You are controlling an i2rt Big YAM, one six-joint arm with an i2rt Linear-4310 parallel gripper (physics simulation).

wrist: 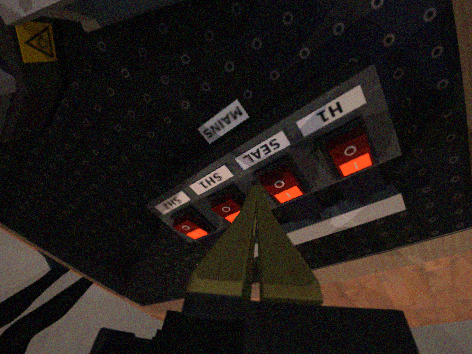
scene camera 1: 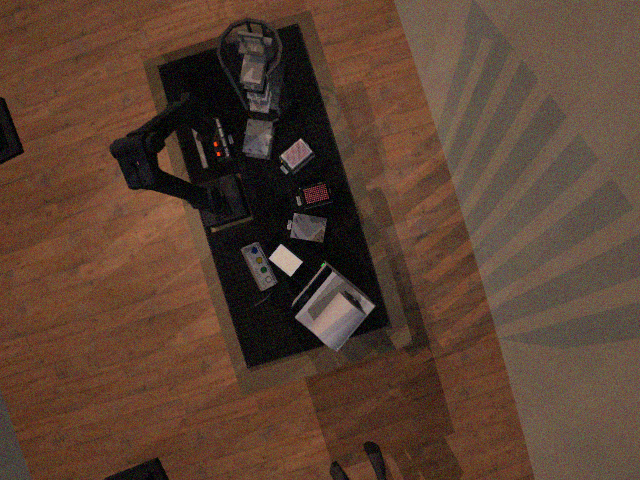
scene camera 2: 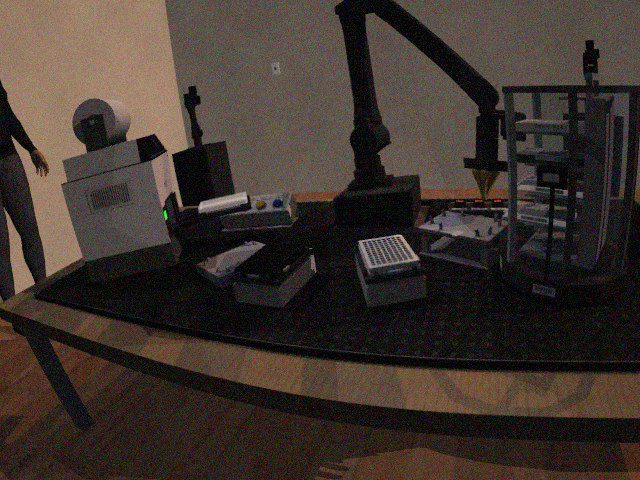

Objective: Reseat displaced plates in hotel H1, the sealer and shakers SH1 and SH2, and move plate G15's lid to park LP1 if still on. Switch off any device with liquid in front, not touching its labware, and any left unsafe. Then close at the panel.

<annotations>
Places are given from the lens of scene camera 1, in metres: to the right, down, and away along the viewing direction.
button box (scene camera 1: pixel 259 266): -0.28, 0.12, 1.14
lid park (scene camera 1: pixel 305 227): -0.07, -0.06, 1.19
</annotations>
